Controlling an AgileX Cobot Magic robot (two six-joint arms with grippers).
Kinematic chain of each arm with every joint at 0, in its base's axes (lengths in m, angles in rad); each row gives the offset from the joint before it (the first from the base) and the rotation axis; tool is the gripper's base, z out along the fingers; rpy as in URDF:
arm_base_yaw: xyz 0 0 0.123 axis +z
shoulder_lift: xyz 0 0 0 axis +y
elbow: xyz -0.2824 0 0.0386 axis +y
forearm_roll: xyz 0.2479 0 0.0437 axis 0.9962 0 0.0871
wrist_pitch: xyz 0 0 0 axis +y
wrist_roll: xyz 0.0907 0 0.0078 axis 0.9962 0 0.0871
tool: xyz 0 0 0 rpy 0 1.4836 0
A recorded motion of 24 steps. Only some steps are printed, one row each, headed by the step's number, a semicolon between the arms.
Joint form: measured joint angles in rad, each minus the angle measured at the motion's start. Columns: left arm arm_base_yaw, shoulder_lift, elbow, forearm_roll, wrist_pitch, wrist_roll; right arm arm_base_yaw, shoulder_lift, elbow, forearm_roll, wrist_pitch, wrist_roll.
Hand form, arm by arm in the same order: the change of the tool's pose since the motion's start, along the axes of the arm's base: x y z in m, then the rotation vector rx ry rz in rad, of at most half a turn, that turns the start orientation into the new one. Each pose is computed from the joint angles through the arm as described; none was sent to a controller.
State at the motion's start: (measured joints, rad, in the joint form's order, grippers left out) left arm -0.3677 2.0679 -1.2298 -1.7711 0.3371 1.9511; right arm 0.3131 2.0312 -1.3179 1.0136 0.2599 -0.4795
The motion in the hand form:
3: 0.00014 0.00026 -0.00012 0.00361 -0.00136 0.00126; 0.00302 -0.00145 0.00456 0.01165 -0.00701 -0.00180
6: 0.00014 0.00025 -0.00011 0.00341 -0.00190 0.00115; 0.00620 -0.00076 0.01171 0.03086 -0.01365 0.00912
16: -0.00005 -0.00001 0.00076 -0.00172 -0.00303 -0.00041; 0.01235 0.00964 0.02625 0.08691 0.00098 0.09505
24: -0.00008 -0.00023 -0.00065 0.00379 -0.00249 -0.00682; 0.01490 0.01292 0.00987 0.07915 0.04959 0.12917
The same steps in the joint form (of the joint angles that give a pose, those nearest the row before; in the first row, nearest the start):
3: 0.0000 0.0000 0.0000 0.0000 -0.0035 0.0021; -0.0073 -0.0012 -0.0150 0.0041 0.0113 0.0001
6: 0.0000 0.0000 0.0002 -0.0020 -0.0033 0.0042; -0.0125 -0.0031 -0.0391 0.0084 0.0378 0.0001
16: 0.0001 -0.0017 0.0006 -0.0061 0.0012 0.0064; -0.0144 0.0119 -0.1216 0.0111 0.1609 -0.0003
24: -0.0001 0.0017 -0.0002 0.0021 0.0023 0.0061; -0.0146 0.0567 -0.1395 -0.0035 0.2002 -0.0005

